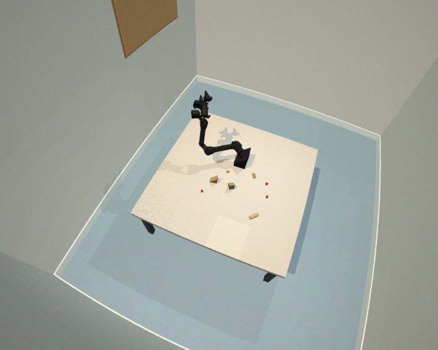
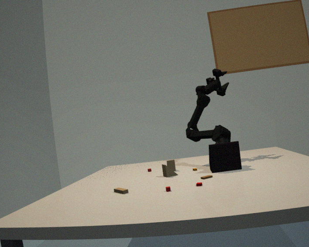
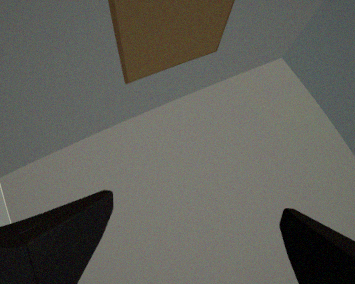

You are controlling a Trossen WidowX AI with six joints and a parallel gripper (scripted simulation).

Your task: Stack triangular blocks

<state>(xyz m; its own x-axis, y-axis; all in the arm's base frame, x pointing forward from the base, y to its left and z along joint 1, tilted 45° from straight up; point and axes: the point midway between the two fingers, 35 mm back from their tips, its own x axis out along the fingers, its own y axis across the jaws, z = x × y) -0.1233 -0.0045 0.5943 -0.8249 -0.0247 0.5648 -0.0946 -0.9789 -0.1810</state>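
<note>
My gripper tip is now 430 mm short of the tan triangular block, 300 mm to the right of it and 510 mm above it. Also, from my gripper tip: orange piece 300 mm ahead, 360 mm to the left, 520 mm below.
</note>
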